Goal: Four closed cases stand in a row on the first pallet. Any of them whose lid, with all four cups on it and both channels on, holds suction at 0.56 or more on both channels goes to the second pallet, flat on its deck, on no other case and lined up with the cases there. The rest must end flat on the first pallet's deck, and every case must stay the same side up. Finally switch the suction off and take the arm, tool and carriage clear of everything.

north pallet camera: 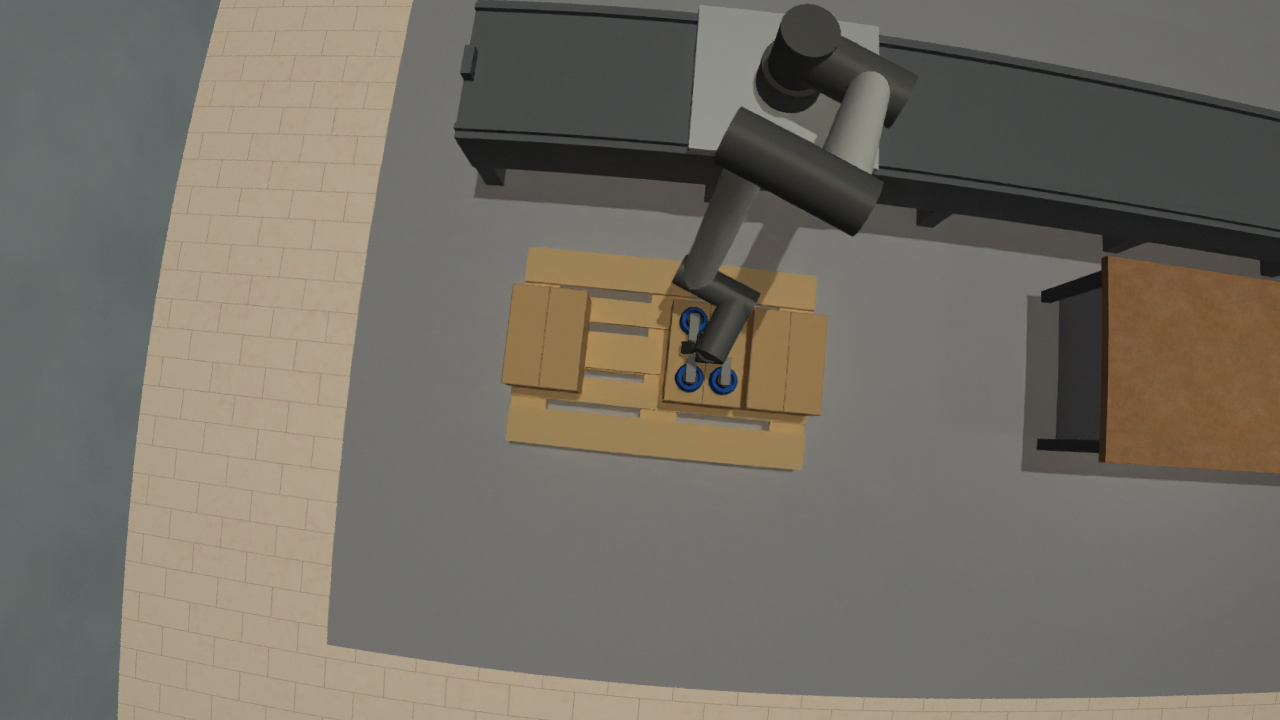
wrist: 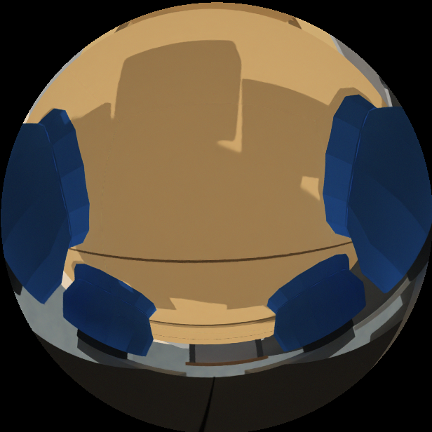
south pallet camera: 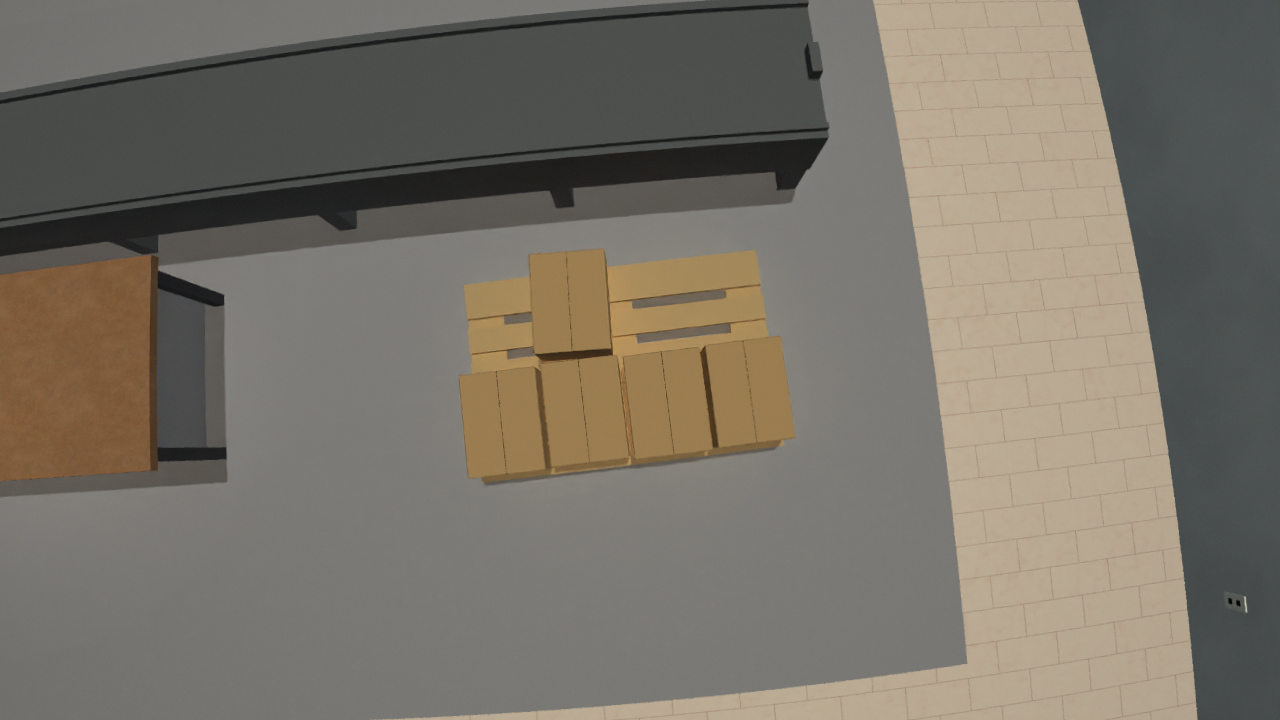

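My suction head is over the middle case on the first pallet, in the north view. Three blue cups show over its lid; the fourth is hidden by the wrist. In the wrist view four blue cups are at or very close to the lid; contact and suction cannot be told. A closed case stands close to its right, another at the pallet's left end. On the second pallet, several closed cases form a front row, and one case stands behind them, left of centre.
The grey rail runs behind both pallets, with the white carriage on its north part. A brown-topped table stands between the pallets. Bare deck separates the left case from the middle case.
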